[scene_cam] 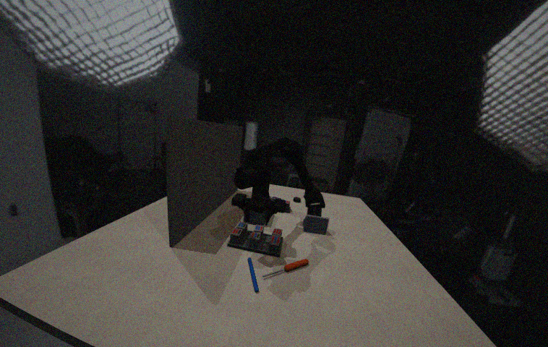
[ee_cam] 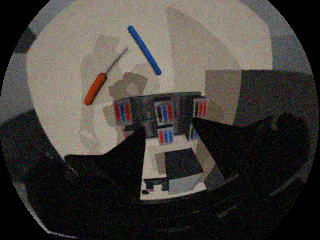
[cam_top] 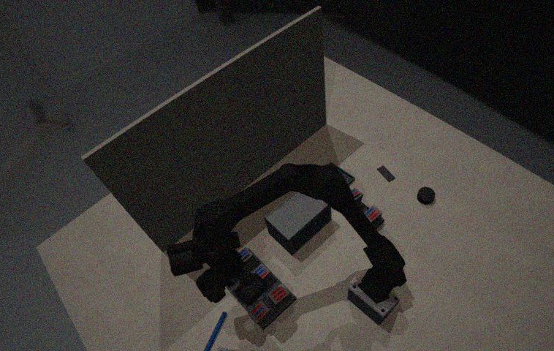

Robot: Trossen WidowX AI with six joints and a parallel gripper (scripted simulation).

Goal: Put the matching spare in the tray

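Right now the flat grey tray is 12 cm ahead of my gripper tip, 41 cm to the right of it and 10 cm below it. From my gripper tip the other things lie so: dark wall panel: 30 cm ahead, 22 cm to the right, 12 cm above; then blue pen: 4 cm behind, 13 cm to the left, 10 cm below; then mounted unit: 7 cm ahead, 23 cm to the right, 5 cm below.
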